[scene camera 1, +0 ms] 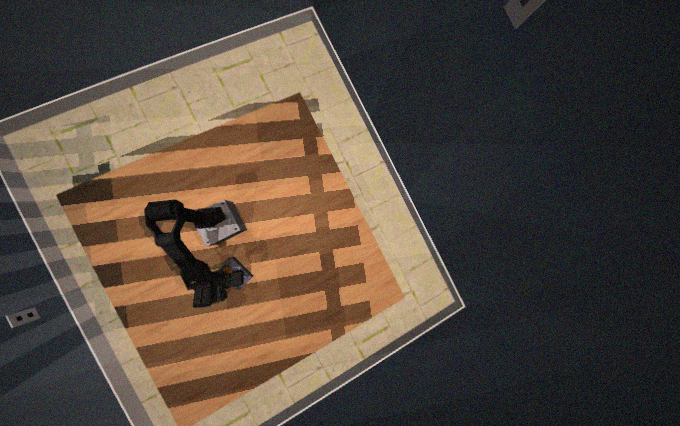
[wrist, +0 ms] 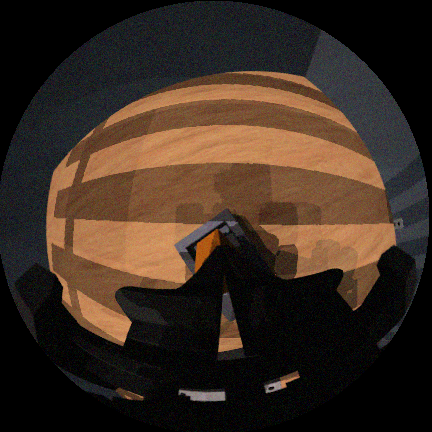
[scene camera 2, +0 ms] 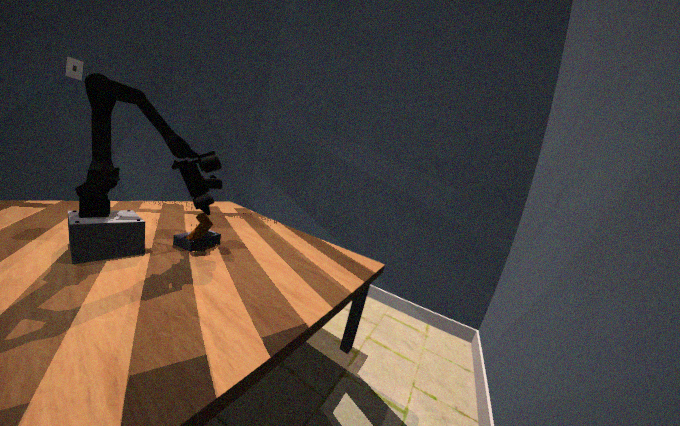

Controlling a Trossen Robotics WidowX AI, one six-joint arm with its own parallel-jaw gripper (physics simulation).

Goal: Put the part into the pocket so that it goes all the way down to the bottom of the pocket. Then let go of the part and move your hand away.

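Frame: origin at the arm's base, x ahead, y left, z up, level; metres.
Where they show: gripper, between the fingertips: (scene camera 1: 231,285) (wrist: 221,249) (scene camera 2: 209,214); arm's base, origin of its link: (scene camera 1: 216,215) (scene camera 2: 93,214).
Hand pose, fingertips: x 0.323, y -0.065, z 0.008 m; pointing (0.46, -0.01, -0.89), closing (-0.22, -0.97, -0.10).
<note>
Each offset is from my fingertips to the top centre of the thing. Level surfaces: height alone.
The orange part @[dx -0.043, dy -0.008, dz +0.007 m] (scene camera 1: 227,270) (scene camera 2: 202,226) (wrist: 208,246) leans at a tilt in the pocket of a dark grey square block @[dx -0.034, dy +0.001, dz -0.077 m] (scene camera 1: 245,271) (scene camera 2: 204,243) (wrist: 201,232). Its lower end is inside the rim and its upper end stands well above it. My gripper (scene camera 2: 207,211) (wrist: 221,249) is shut with nothing between its fingers. The fingertips are right at or just above the part's upper end; I cannot tell whether they touch it. In the wrist view the fingers hide much of the part and the near side of the block. The pocket's bottom is hidden.
The robot's grey base box (scene camera 1: 219,234) (scene camera 2: 106,239) stands on the wooden table @[dz -0.113 m] (scene camera 1: 301,215) (scene camera 2: 240,321) (wrist: 165,145), a short way from the block. Striped shadows cross the table. The table's edge and a leg (scene camera 2: 355,318) show in the second scene view.
</note>
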